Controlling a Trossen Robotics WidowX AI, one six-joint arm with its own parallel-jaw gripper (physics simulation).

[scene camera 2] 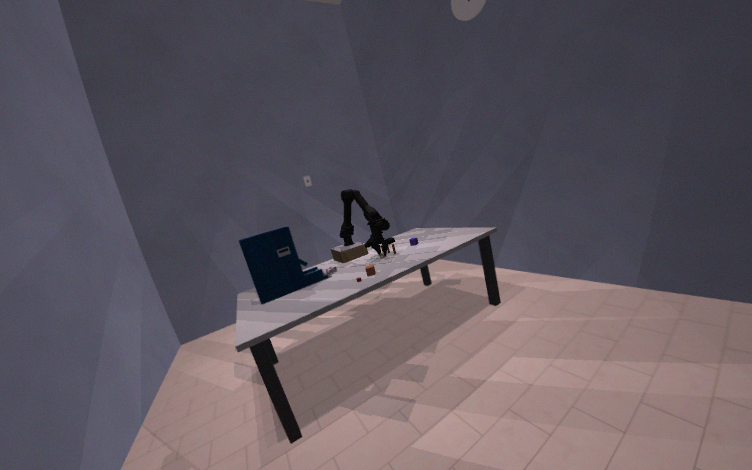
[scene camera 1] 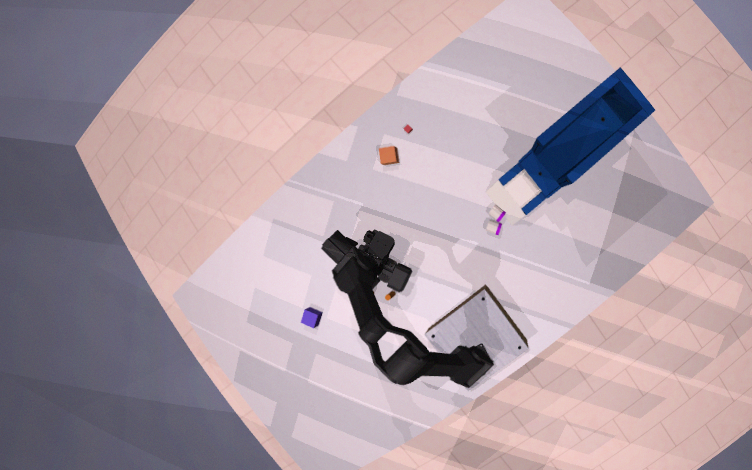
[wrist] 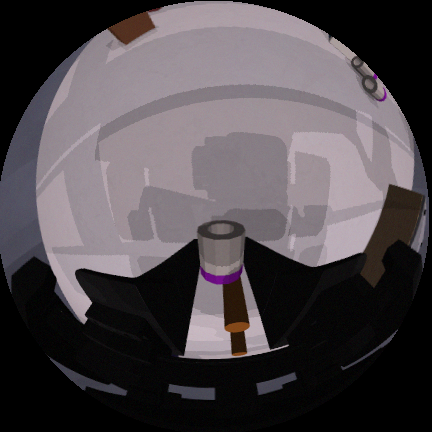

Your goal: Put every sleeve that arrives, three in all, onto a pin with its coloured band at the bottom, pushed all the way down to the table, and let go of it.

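My gripper [wrist: 220, 243] [scene camera 1: 395, 276] [scene camera 2: 384, 248] is shut on a grey sleeve [wrist: 220, 247]. In the wrist view the sleeve's purple band [wrist: 221, 276] is at its lower end and its open mouth is at the upper end. A brown pin [wrist: 235, 306] [scene camera 1: 390, 295] reaches out from under the band, and a second pin [wrist: 238, 342] shows just behind it. I cannot tell how far the sleeve sits over the pin. Two more sleeves [scene camera 1: 495, 213] [scene camera 1: 493, 228] [wrist: 368, 82] lie side by side at the mouth of the blue feeder [scene camera 1: 570, 145] [scene camera 2: 273, 263].
An orange cube [scene camera 1: 388, 155] [scene camera 2: 369, 269], a small red block [scene camera 1: 408, 129] [scene camera 2: 358, 280] and a purple cube [scene camera 1: 312, 317] [scene camera 2: 413, 241] lie on the table. The arm's base plate [scene camera 1: 488, 310] [scene camera 2: 349, 252] is to the right of the gripper.
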